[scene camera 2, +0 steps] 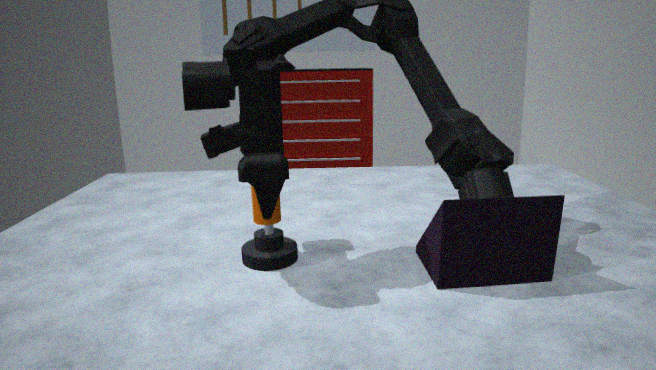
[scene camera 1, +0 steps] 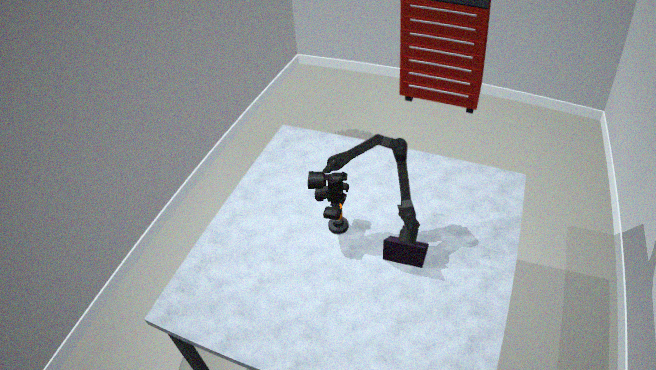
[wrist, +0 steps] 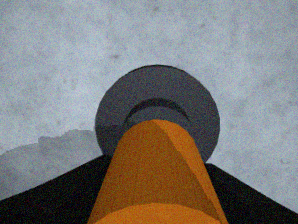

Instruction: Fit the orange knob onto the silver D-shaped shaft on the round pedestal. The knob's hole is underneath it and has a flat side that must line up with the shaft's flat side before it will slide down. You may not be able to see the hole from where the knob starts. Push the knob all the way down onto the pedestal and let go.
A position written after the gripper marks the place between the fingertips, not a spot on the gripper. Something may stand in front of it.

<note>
The gripper (scene camera 2: 267, 213) carries an orange knob (wrist: 157, 165). Further things: a round dark pedestal (wrist: 160, 92).
The gripper also shows in the wrist view (wrist: 156, 168).
</note>
